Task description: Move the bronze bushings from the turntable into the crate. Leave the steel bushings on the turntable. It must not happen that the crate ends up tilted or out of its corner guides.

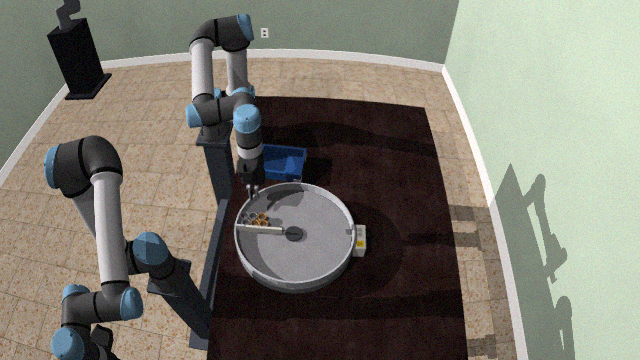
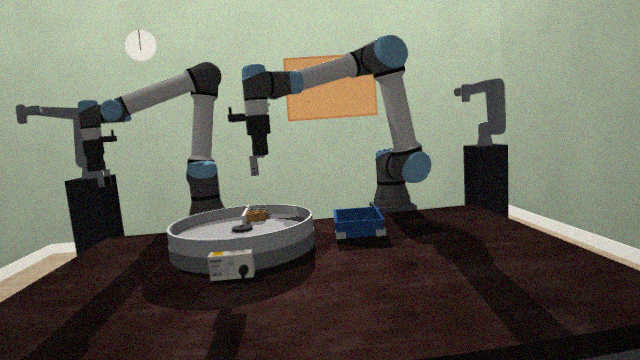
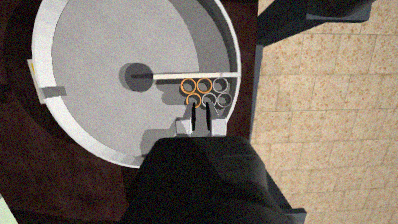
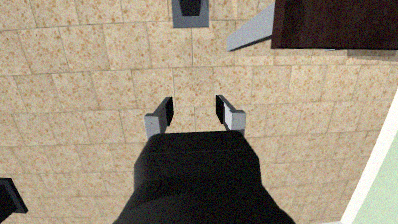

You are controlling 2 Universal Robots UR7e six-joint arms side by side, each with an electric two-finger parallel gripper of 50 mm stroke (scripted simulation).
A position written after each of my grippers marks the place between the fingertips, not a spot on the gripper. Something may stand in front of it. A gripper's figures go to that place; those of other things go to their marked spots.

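There is my right gripper (image 2: 105,185), 175 cm from the lens. My left gripper (image 2: 255,175) is 124 cm from the lens.
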